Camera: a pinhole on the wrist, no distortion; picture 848 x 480 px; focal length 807.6 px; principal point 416.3 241.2 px. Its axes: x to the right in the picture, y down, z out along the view. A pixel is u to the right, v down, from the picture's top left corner.
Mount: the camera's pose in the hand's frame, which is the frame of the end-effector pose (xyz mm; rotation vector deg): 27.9 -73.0 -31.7 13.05 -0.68 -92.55
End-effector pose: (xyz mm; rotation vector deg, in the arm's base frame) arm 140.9 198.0 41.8 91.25 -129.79 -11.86
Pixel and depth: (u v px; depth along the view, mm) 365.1 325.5 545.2
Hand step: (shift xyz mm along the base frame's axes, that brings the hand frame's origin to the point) -92.9 -86.6 -512.4
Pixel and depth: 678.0 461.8 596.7
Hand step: 77.8 -255.5 -602.6
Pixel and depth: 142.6 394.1 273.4
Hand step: -90.0 -67.4 -235.0
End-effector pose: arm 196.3 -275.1 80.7 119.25 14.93 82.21
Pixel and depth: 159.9 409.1 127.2
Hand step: 115.2 21.9 -25.8
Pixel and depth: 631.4 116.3 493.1
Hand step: 372.6 1.0 -353.2
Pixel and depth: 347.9 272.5 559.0
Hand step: 476.8 -122.5 -212.7
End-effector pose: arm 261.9 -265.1 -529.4 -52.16 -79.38 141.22
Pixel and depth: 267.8 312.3 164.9
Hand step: -103.3 -53.5 98.1
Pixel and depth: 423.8 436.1 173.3
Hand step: -132.3 -29.7 118.9
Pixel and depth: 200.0 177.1 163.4
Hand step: -78.0 -70.5 95.5
